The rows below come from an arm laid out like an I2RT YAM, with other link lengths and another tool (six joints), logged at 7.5 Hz.
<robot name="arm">
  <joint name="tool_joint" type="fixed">
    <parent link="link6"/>
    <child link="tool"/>
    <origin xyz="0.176 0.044 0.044" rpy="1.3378 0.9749 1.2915"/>
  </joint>
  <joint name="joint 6" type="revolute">
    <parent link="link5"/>
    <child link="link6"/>
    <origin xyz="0.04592 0 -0.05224" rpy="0 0 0"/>
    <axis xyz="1 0 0"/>
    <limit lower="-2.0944" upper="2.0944"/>
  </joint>
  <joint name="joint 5" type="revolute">
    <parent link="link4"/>
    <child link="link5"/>
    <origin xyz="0.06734 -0.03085 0.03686" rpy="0 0 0"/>
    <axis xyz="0 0 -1"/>
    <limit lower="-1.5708" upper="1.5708"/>
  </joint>
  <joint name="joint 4" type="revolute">
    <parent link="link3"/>
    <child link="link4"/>
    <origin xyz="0.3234 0.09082 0.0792" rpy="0 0 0"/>
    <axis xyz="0 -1 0"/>
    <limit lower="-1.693" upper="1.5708"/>
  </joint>
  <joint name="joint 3" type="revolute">
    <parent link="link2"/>
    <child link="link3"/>
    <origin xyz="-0.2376 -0.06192 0" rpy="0 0 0"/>
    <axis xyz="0 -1 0"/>
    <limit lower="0" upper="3.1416"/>
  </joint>
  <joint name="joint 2" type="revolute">
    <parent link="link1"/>
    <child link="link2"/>
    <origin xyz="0.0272 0.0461 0.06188" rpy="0 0 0"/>
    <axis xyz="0 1 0"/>
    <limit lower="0" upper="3.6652"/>
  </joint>
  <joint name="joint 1" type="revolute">
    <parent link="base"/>
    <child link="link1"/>
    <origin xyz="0 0 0.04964" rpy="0 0 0"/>
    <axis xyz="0 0 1"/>
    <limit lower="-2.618" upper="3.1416"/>
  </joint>
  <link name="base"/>
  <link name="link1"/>
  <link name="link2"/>
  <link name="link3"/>
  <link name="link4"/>
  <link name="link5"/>
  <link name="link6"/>
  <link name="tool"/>
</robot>
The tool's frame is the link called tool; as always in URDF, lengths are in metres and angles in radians.
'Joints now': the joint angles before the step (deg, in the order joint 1, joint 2, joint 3, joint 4, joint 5, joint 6). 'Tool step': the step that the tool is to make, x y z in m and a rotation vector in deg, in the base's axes. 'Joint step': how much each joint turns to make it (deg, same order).
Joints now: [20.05, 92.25, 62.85, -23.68, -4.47, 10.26]
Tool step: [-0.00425, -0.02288, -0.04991, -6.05, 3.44, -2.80]
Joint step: [0.02, 3.72, -1.30, -0.30, 5.31, -0.20]
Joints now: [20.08, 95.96, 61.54, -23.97, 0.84, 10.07]
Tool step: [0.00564, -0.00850, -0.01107, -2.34, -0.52, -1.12]
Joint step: [0.00, 1.53, 0.02, 1.21, 2.61, -0.29]
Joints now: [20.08, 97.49, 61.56, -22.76, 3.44, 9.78]
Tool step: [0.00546, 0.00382, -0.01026, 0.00, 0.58, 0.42]
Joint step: [0.00, 2.84, 1.57, 0.74, -0.39, -0.26]
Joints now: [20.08, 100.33, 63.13, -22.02, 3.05, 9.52]
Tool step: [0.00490, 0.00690, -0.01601, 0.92, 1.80, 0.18]
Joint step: [0.00, 4.11, 2.45, 0.26, -1.37, 0.58]
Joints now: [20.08, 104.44, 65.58, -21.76, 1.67, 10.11]
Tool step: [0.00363, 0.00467, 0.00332, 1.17, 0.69, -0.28]
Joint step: [-0.01, 0.97, 1.80, -1.10, -1.03, 0.89]
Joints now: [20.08, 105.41, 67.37, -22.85, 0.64, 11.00]
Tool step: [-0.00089, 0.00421, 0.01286, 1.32, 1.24, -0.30]
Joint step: [0.02, -0.58, 1.92, -3.21, -1.31, 1.08]
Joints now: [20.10, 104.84, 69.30, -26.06, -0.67, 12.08]
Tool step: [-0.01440, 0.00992, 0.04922, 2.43, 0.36, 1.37]
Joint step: [0.50, -5.95, 1.46, -6.89, -2.52, 0.39]
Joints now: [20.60, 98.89, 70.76, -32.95, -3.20, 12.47]
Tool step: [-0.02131, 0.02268, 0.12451, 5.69, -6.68, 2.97]
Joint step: [1.88, -11.96, 4.08, -7.68, -2.97, 0.64]
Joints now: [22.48, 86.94, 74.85, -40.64, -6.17, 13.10]
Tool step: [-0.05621, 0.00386, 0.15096, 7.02, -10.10, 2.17]
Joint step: [2.36, -14.93, 5.00, -7.65, -1.60, 1.78]
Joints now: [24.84, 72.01, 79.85, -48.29, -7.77, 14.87]
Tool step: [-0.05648, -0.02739, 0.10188, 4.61, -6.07, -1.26]
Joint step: [0.24, -9.18, 7.13, -8.57, 0.24, 2.21]
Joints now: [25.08, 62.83, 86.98, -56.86, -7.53, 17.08]
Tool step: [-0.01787, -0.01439, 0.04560, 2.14, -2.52, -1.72]
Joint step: [0.00, -0.73, 6.47, -3.80, 1.03, 1.64]
